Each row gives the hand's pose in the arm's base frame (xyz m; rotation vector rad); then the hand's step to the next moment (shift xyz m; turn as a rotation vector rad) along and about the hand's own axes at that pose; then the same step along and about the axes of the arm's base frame.
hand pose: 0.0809 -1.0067 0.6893 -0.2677 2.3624 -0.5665
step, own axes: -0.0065 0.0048 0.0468 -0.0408 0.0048 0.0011
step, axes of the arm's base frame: 0.0358 -0.0088 -0.0299 0.0310 0.0176 0.0205
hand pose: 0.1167 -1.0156 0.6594 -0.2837 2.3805 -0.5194
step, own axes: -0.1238 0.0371 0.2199 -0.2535 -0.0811 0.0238
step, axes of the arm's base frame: 0.2354 0.0106 -0.0976 0.2107 0.0049 0.1643
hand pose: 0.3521 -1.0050 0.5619 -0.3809 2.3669 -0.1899
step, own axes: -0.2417 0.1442 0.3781 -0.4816 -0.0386 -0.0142
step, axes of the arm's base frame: 0.3952 0.2038 -0.1562 0.3344 0.1201 0.3277
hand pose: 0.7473 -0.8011 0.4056 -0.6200 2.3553 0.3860
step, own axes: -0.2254 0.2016 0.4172 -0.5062 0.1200 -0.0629
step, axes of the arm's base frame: 0.2646 0.4211 -0.1349 0.2418 0.2415 0.3973
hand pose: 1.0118 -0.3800 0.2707 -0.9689 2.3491 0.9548
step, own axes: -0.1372 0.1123 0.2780 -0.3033 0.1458 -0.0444
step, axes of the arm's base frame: 0.0418 0.3221 -0.0566 0.0897 0.1782 0.2746
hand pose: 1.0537 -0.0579 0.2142 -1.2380 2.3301 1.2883
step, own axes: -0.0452 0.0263 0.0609 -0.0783 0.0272 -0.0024
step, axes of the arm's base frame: -0.0039 0.0801 0.0033 0.0292 0.0502 0.0592
